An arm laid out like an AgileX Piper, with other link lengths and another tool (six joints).
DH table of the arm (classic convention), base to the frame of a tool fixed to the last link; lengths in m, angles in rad. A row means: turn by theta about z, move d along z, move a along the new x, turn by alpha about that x. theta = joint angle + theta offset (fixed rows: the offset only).
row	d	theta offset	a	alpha
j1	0.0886	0	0	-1.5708
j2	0	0.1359	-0.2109	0
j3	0	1.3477	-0.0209	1.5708
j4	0.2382	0	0	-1.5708
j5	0	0	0	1.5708
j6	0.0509	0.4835	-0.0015	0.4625
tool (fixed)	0.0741	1.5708	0	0
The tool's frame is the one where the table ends.
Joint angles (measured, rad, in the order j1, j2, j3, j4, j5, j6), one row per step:
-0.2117 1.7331 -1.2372 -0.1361 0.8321 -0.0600
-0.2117 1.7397 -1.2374 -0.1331 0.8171 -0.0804
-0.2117 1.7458 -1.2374 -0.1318 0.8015 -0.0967
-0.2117 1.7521 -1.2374 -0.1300 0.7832 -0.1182
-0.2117 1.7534 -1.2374 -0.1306 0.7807 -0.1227
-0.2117 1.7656 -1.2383 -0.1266 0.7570 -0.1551
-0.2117 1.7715 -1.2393 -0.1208 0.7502 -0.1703
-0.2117 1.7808 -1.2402 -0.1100 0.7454 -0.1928
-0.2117 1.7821 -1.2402 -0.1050 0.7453 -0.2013
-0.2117 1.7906 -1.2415 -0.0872 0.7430 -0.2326
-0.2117 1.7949 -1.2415 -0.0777 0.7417 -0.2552
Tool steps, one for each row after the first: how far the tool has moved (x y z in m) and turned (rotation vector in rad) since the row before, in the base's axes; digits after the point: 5 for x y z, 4 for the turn. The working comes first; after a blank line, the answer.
Tool pose at each row, in the base's axes (x y z in m, rotation vector in rad; the steps are taken from these numbers as rounded here):
0.30109 -0.10905 0.10449 2.3377 1.1697 -0.2946
0.30349 -0.10933 0.10295 2.3203 1.1876 -0.2832
0.30579 -0.10970 0.10157 2.3041 1.2009 -0.2718
0.30852 -0.11012 0.10027 2.2829 1.2180 -0.2576
0.30894 -0.11027 0.10001 2.2779 1.2222 -0.2567
0.31279 -0.11074 0.09726 2.2486 1.2493 -0.2411
0.31421 -0.11058 0.09578 2.2401 1.2625 -0.2358
0.31560 -0.11006 0.09297 2.2318 1.2843 -0.2336
0.31585 -0.10974 0.09246 2.2295 1.2919 -0.2321
0.31727 -0.10871 0.08979 2.2205 1.3206 -0.2271
0.31807 -0.10819 0.08834 2.2102 1.3416 -0.2246

0.00240 -0.00028 -0.00154 -0.0045 -0.0056 0.0198
0.00230 -0.00037 -0.00138 -0.0051 -0.0069 0.0166
0.00273 -0.00042 -0.00130 -0.0068 -0.0086 0.0215
0.00042 -0.00015 -0.00026 -0.0022 -0.0003 0.0047
0.00385 -0.00047 -0.00275 -0.0086 -0.0076 0.0312
0.00142 0.00016 -0.00148 0.0000 -0.0006 0.0124
0.00139 0.00052 -0.00281 0.0028 0.0050 0.0166
0.00025 0.00032 -0.00051 0.0017 0.0014 0.0057
0.00142 0.00103 -0.00267 0.0061 0.0058 0.0214
0.00080 0.00052 -0.00145 0.0014 0.0040 0.0170

